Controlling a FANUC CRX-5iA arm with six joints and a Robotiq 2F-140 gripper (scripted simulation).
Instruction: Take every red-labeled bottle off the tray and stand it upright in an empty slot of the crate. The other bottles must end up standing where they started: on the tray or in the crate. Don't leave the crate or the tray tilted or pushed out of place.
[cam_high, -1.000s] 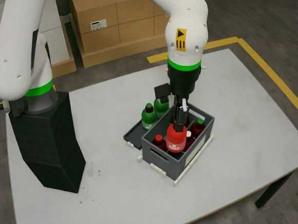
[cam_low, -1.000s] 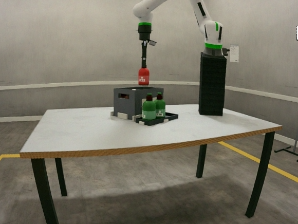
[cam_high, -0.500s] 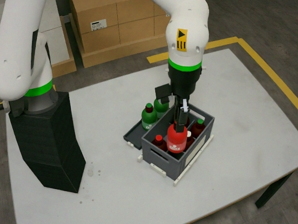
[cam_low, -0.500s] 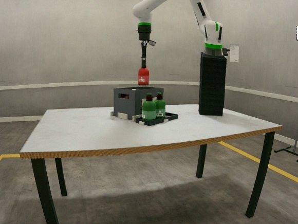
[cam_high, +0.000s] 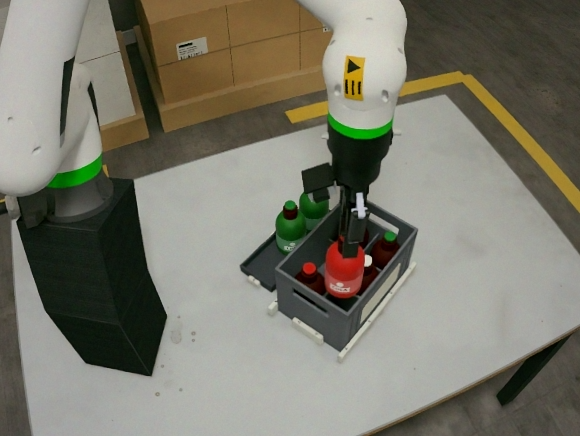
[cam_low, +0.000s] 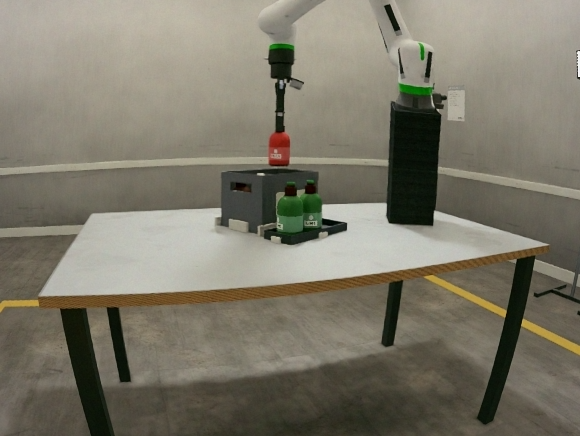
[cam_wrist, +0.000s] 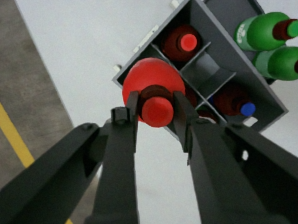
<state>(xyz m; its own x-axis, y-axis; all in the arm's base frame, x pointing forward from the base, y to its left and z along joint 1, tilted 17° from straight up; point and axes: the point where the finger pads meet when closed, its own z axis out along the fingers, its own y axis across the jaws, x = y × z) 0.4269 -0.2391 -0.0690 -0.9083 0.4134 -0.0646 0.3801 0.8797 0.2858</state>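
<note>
My gripper is now 8 cm above the red-labeled bottle. From my hand the other things lie so: dark tray (2 cm ahead, 25 cm to the left, 33 cm below); grey crate (6 cm ahead, 8 cm to the left, 26 cm below).
</note>
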